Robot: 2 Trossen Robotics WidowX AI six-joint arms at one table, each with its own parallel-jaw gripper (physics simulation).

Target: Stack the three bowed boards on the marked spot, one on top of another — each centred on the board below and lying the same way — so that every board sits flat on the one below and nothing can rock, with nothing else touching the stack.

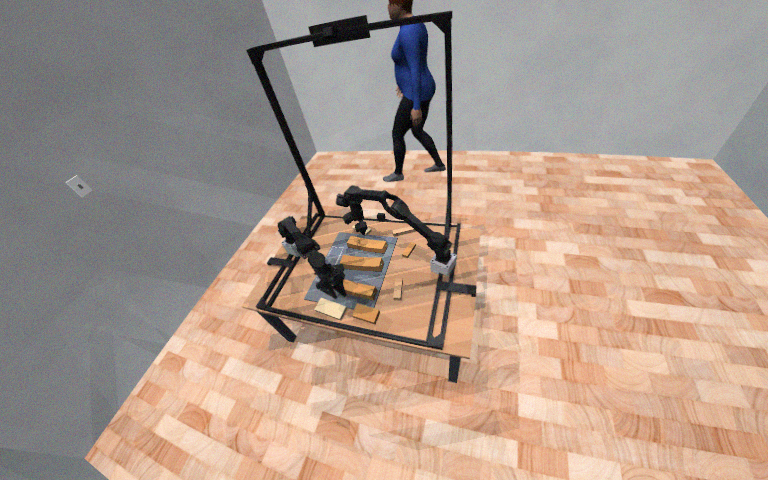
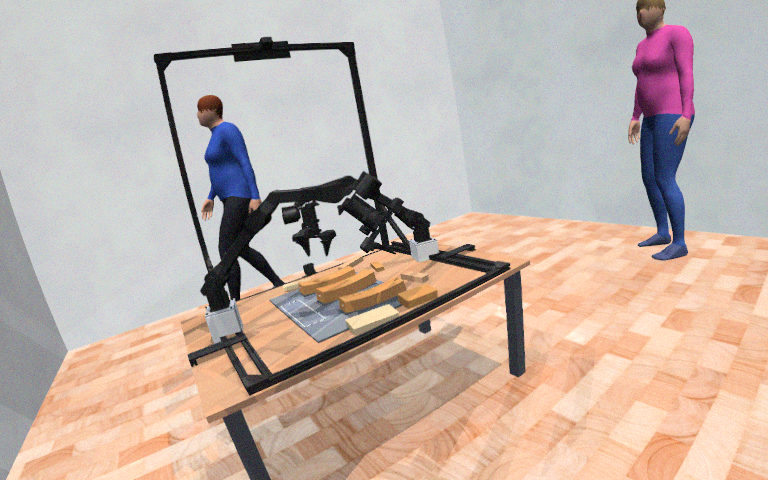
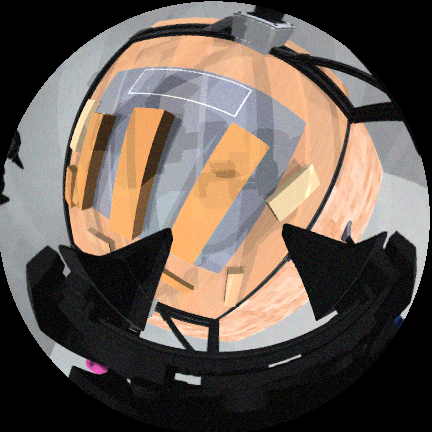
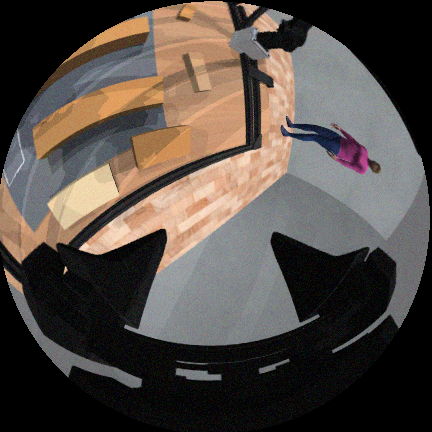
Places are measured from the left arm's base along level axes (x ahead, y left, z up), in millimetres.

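Pixels of known places: left gripper, fingertip midpoint: (image 2: pixel 317 256) (image 3: pixel 228 231); right gripper, fingertip midpoint: (image 1: pixel 340 297) (image 2: pixel 404 241) (image 4: pixel 220 236); left arm's base at its link origin: (image 1: pixel 443 258) (image 2: pixel 422 239); right arm's base at its link origin: (image 1: pixel 291 239) (image 2: pixel 220 306).
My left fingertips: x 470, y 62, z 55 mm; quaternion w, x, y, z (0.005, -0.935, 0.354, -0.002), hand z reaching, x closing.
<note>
For each thing: its top centre in the pictures, then the offset to it from my left fingertips. Level surfaces: height alone.
- grey mat at its surface level: dz -130 mm
- middle board at its top centre: (image 3: pixel 123 177) (image 2: pixel 346 279) (image 1: pixel 360 260) dx -79, dy +140, dz -79 mm
- orange block at its top centre: (image 4: pixel 164 144) (image 2: pixel 416 290) (image 3: pixel 66 187) (image 1: pixel 365 311) dx -282, dy +365, dz -99 mm
Three orange bowed boards lie apart on the grey mat (image 2: pixel 325 333) (image 3: pixel 190 125): one board (image 1: pixel 367 243) (image 2: pixel 325 281) (image 3: pixel 222 190) at the far side, a middle board (image 1: pixel 362 262) (image 2: pixel 346 286) (image 3: pixel 137 172) and a near board (image 1: pixel 360 289) (image 2: pixel 372 295) (image 4: pixel 100 110). The white marked outline (image 2: pixel 314 324) (image 3: pixel 243 103) lies across from their ends, with no board on it. My left gripper (image 2: pixel 316 253) (image 3: pixel 228 231) is open and empty, above the table's far side. My right gripper (image 1: pixel 334 294) (image 4: pixel 220 236) is open and empty, tilted, above the near side.
A pale block (image 1: pixel 330 308) (image 2: pixel 372 318) (image 4: pixel 85 196) and an orange block (image 1: pixel 366 314) (image 2: pixel 417 295) (image 4: pixel 162 146) lie by the near board. Another pale block (image 3: pixel 295 192) lies beside the mat's far side. Small wooden pieces lie beyond the boards' other ends. A black frame surrounds the table.
</note>
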